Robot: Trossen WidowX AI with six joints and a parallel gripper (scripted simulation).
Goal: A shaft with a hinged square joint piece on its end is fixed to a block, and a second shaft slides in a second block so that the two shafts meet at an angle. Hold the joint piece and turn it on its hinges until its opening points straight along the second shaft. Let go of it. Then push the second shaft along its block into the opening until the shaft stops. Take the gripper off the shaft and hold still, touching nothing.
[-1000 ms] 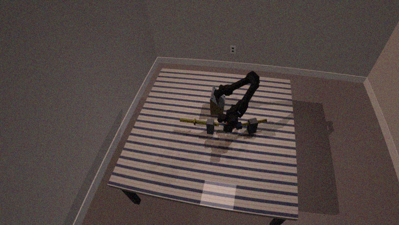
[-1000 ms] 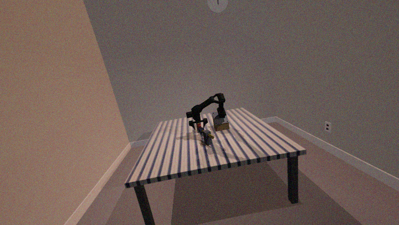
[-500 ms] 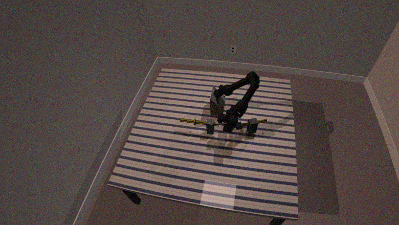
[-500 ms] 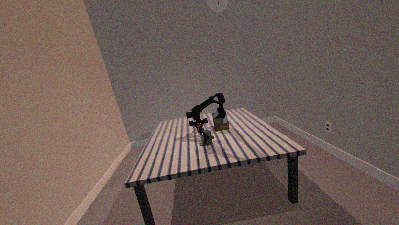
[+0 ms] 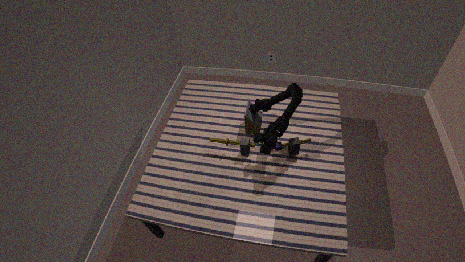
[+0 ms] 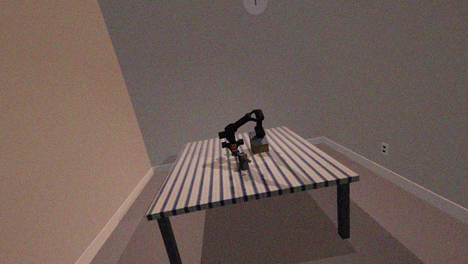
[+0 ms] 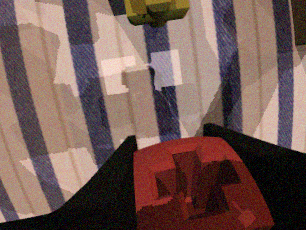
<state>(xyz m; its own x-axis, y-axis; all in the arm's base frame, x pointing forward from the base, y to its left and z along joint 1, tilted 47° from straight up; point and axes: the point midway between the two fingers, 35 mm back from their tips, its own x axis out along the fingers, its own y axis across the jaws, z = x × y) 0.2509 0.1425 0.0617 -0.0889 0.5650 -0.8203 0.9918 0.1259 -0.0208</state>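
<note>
The red square joint piece is 2 cm to the left of my gripper tip and 3 cm above it.
</note>
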